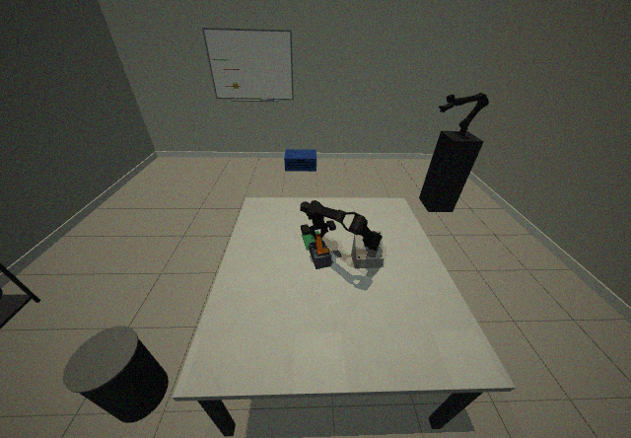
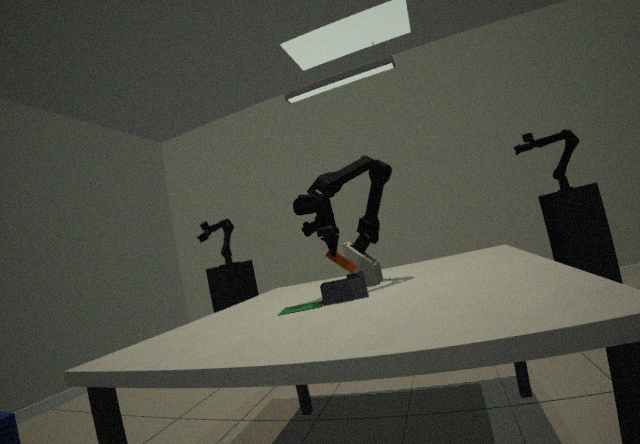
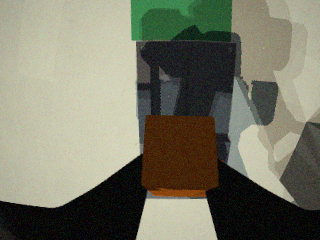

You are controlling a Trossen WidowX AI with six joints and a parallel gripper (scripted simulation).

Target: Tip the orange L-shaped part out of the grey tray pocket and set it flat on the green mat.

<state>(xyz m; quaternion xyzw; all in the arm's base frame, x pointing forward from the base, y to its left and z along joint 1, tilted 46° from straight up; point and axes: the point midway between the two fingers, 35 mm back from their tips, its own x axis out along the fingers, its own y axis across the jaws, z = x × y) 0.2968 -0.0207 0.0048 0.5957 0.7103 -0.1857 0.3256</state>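
Right now my gripper tip is 3 cm short of the green mat, 14 cm to the left of it and 17 cm above it. From my gripper tip the other things lie so: orange L-shaped part: 2 cm behind, 3 cm to the left, 3 cm below; dark grey tray: 1 cm behind, 1 cm to the left, 16 cm below.
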